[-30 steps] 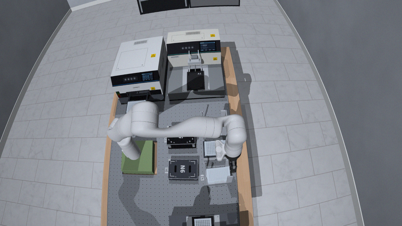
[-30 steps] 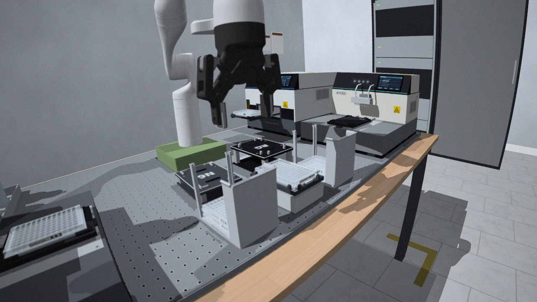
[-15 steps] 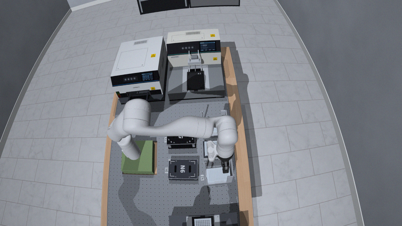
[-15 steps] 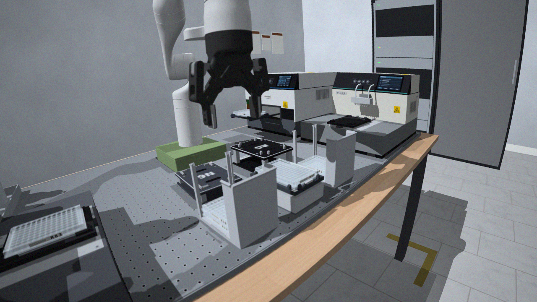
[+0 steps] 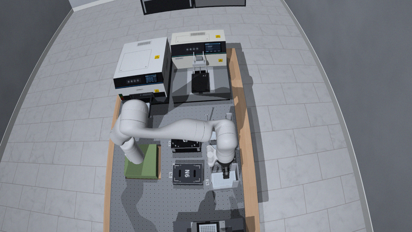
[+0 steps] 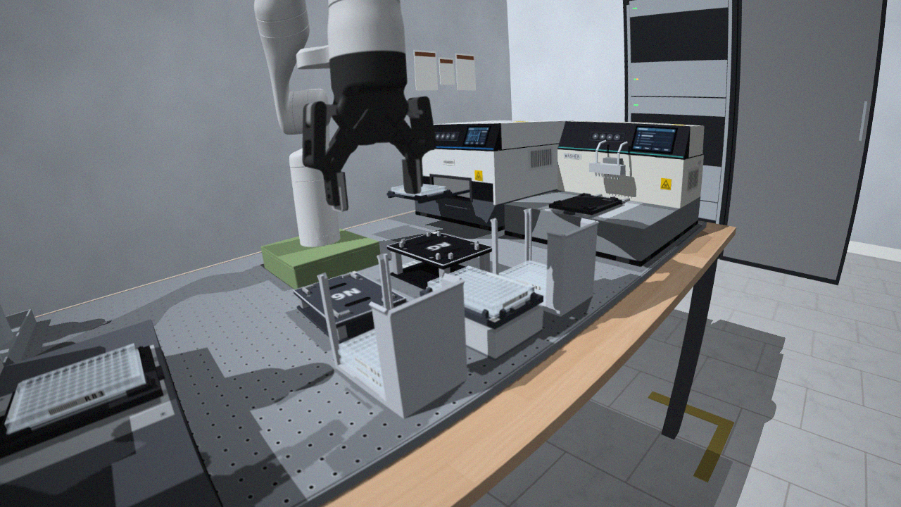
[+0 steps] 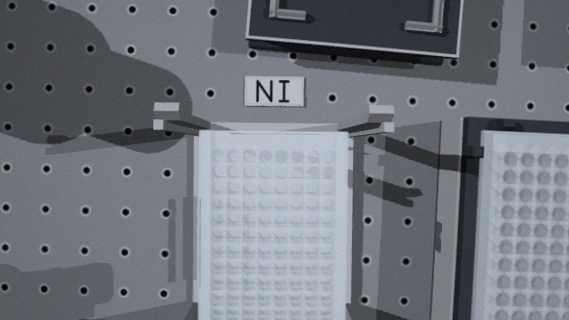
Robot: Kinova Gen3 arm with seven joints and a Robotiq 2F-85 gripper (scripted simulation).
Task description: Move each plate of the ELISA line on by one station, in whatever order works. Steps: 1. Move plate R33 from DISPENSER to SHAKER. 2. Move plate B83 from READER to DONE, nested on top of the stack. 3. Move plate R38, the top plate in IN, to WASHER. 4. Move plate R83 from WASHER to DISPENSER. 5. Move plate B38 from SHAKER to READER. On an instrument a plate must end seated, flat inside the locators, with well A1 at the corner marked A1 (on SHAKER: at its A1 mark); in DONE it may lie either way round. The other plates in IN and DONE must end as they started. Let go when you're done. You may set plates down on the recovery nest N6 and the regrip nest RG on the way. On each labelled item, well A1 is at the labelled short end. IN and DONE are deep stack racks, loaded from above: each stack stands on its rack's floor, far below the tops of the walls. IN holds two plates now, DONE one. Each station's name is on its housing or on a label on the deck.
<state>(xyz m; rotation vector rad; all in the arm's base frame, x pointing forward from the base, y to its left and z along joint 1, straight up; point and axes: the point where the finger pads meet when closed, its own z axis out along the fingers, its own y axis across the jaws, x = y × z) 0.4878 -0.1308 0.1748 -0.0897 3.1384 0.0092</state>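
The plate R38 lies 19 cm below my hand. From my hand the other things lie so: RG nest: 20 cm behind, 24 cm to the left, 16 cm below; then plate R33: 1 cm behind, 15 cm to the left, 16 cm below; then plate B83: 1 cm behind, 30 cm to the left, 19 cm below.
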